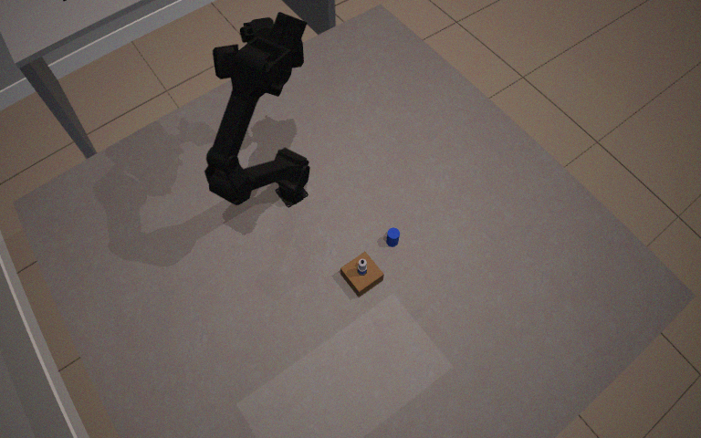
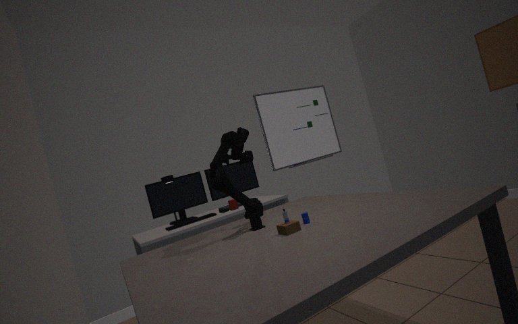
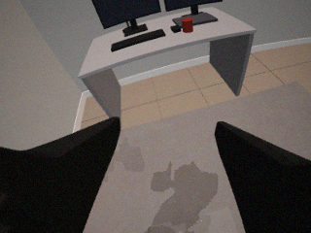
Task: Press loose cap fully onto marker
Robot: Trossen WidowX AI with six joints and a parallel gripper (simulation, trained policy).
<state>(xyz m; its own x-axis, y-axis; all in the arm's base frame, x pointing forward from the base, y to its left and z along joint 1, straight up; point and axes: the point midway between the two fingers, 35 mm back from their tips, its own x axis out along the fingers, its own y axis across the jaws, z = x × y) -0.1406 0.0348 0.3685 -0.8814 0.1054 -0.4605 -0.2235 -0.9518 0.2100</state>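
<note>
Right now the blue cap is 44 cm ahead of my gripper tip, 33 cm below it and 9 cm to the left of it. From my gripper tip the other things lie so: brown holder block 47 cm ahead, 33 cm below, 3 cm to the right; then marker 47 cm ahead, 27 cm below, 3 cm to the right.
</note>
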